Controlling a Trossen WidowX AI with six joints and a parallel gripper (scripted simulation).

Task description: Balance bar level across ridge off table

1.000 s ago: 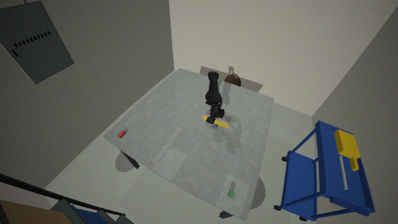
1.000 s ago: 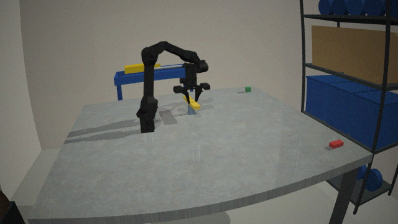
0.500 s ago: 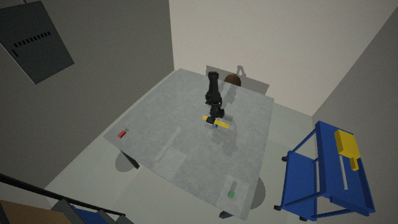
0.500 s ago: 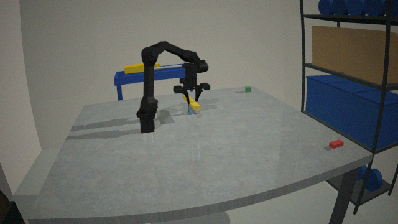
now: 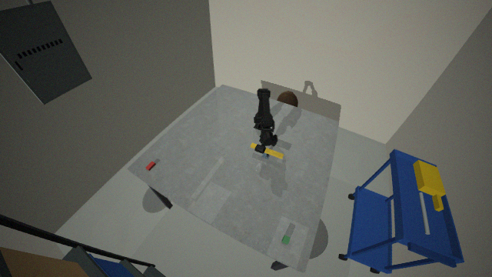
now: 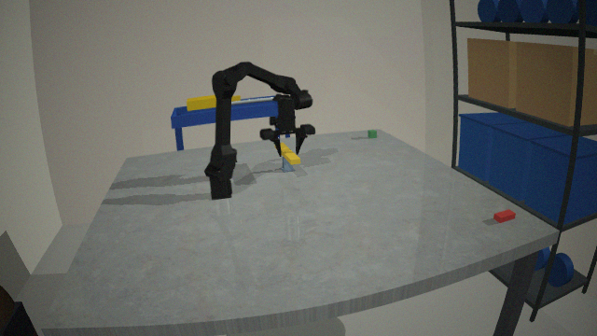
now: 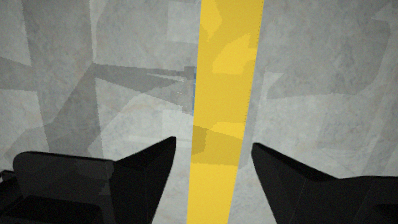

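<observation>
Now: the yellow bar 30 mm to the left of my gripper tip. From my gripper tip the other things lie so: red block 480 mm ahead, 650 mm to the right, 50 mm below; green block 480 mm ahead, 350 mm to the left, 40 mm below.
</observation>
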